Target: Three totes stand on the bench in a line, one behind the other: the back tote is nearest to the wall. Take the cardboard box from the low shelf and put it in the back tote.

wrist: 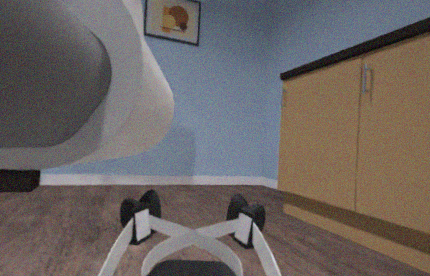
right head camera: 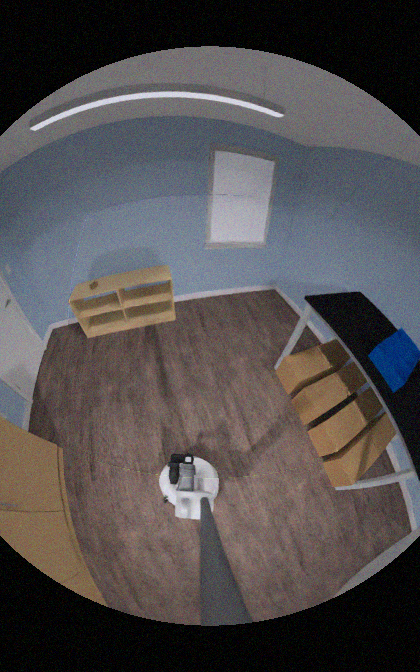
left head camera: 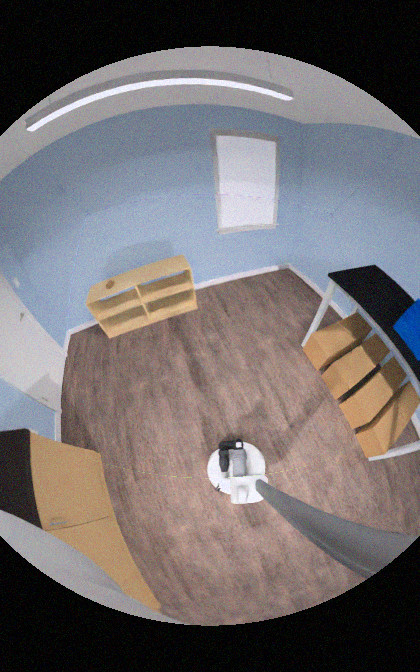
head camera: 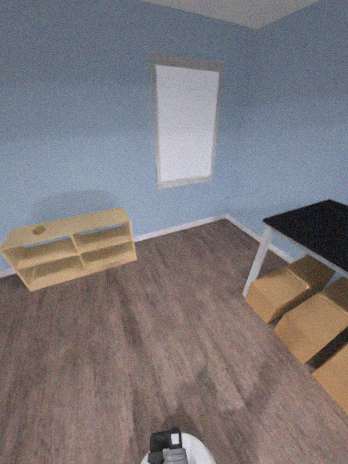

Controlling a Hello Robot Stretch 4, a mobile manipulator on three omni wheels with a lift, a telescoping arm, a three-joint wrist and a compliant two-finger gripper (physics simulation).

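Places are measured from the robot's base along level axes (x down, y ahead, z right), in centimetres.
Pixels of known places: gripper, fingertip midpoint: (wrist: 194, 208) (right head camera: 172, 503) (left head camera: 225, 491).
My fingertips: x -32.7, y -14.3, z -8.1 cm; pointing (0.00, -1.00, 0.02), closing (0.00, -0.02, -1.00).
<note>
Ahead of a thing's pixels: the offset from my fingertips to its top centre. "spot": to the spot under its first point. Level surfaces: height alone.
A small brown cardboard box (head camera: 39, 230) (left head camera: 110, 284) (right head camera: 93, 284) lies on the top board of the low wooden shelf @(dx -25.5 cm) (head camera: 97, 220) (left head camera: 157, 267) (right head camera: 137, 275), near its left end against the far wall. The blue totes @(dx -65.9, dy +63.0, dz +129.1 cm) (left head camera: 411, 325) (right head camera: 395, 359) stand on the black-topped bench @(dx -55.9 cm) (head camera: 315, 225) (left head camera: 365, 282) (right head camera: 337, 310) at the right; they show in part, and I cannot tell one tote from another. My gripper (wrist: 194, 208) is open, with its fingertips wide apart and floor and wall beyond them. It is far from the box and the totes.
Several large cardboard boxes @(spot: dx +8.5, dy +108.0, dz +110.5 cm) (head camera: 280, 291) (left head camera: 337, 342) (right head camera: 307, 367) stand on the floor under the bench. A wooden cabinet (left head camera: 70, 480) (right head camera: 30, 470) (wrist: 320, 140) stands left of the robot in the head side views. A white door (left head camera: 25, 340) is at the left, and a window (head camera: 185, 125) is in the far wall.
</note>
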